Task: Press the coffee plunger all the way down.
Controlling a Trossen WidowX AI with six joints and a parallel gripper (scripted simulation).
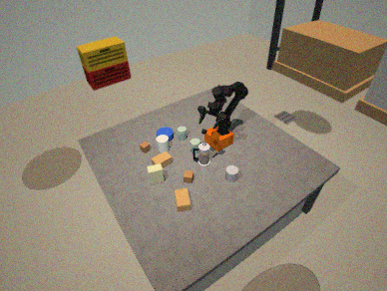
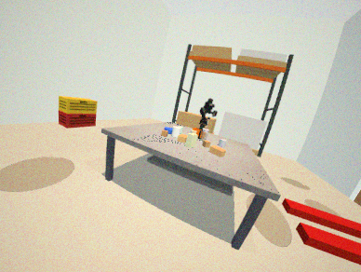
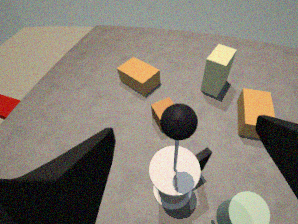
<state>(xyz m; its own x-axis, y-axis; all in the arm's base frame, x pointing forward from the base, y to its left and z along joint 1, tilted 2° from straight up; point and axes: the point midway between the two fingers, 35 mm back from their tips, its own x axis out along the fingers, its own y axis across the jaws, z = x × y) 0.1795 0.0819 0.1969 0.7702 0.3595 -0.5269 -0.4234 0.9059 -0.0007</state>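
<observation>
The coffee press lies 30 mm ahead of my gripper tip and 150 mm below it. Also, from my gripper tip: blue disc: 120 mm ahead, 350 mm to the right, 250 mm below.
</observation>
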